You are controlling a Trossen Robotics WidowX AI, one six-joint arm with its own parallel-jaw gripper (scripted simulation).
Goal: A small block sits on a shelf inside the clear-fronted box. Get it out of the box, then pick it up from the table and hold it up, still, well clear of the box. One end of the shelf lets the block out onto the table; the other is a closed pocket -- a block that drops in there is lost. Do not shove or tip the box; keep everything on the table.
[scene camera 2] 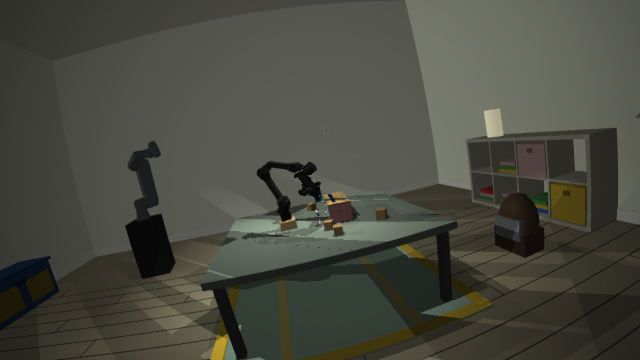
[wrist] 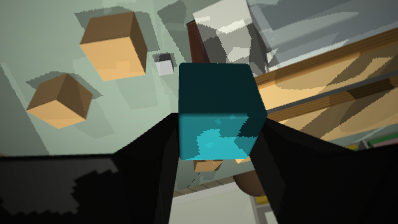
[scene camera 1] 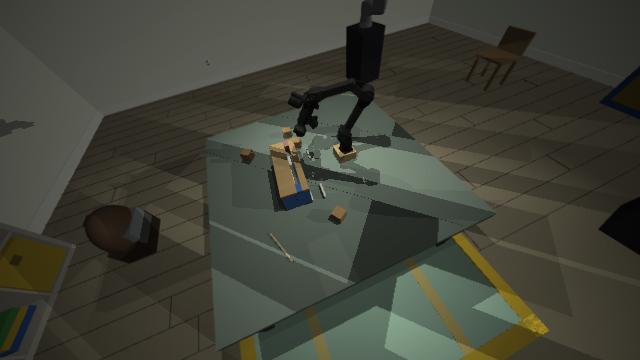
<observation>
In view: my gripper [wrist: 210, 120] and a tan box [scene camera 1: 293, 189].
The tan box is seen too in scene camera 2 [scene camera 2: 338, 207] and in the wrist view [wrist: 322, 75].
</observation>
